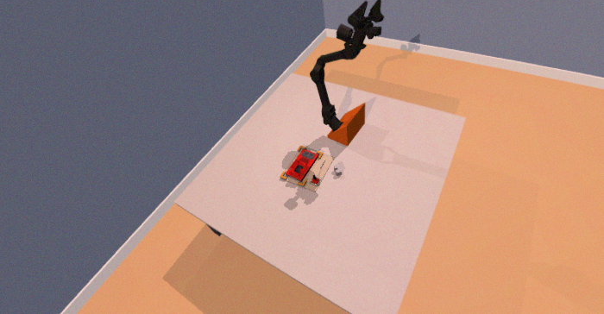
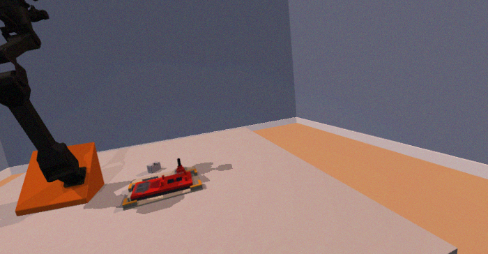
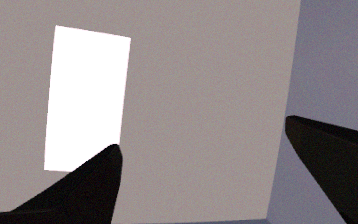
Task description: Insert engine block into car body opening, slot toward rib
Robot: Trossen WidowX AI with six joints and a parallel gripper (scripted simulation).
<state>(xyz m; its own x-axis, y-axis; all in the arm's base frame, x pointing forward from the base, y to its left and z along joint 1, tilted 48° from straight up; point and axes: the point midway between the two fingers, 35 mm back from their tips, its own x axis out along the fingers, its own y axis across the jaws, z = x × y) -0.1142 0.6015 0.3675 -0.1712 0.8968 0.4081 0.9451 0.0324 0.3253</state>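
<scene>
Right now my gripper tip is 780 mm above the grey engine block, 370 mm short of it and 10 mm to the left of it. The rest, counted from my gripper tip: grey clamp cradle (790 mm below, 440 mm ahead, 190 mm to the right).
</scene>
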